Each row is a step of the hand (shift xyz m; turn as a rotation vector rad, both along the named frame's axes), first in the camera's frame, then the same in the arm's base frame.
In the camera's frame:
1: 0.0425 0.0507 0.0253 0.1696 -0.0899 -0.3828
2: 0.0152 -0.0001 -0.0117 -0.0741 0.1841 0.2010
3: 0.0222 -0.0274 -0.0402 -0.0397 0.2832 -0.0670
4: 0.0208 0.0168 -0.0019 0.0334 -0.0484 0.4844
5: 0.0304 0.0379 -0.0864 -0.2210 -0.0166 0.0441
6: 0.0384 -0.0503 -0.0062 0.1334 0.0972 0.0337
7: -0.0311 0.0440 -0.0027 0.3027 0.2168 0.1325
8: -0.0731 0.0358 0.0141 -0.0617 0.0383 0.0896
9: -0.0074 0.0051 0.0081 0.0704 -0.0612 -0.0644
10: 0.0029 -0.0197 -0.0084 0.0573 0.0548 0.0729
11: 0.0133 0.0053 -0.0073 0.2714 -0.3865 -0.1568
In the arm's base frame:
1: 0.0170 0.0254 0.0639 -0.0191 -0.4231 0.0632
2: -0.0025 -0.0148 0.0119 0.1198 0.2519 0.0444
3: -0.0190 -0.0499 0.0020 0.2787 0.0165 0.0912
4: 0.0063 -0.0029 0.0259 -0.2159 0.4334 0.0605
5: 0.0483 -0.0793 0.0348 0.0628 0.0928 -0.1962
6: -0.0565 -0.0278 0.0092 0.0159 0.0218 0.1663
7: 0.0511 0.0161 -0.0068 0.0143 0.1010 0.3818
8: 0.0559 0.0403 -0.0455 0.0282 0.1088 -0.0259
9: 0.0047 0.0107 -0.0032 -0.0596 -0.0930 0.0256
10: -0.0151 -0.0134 -0.0077 -0.0015 0.0673 0.0841
11: 0.0014 -0.0089 0.0133 -0.3877 -0.3096 0.0378

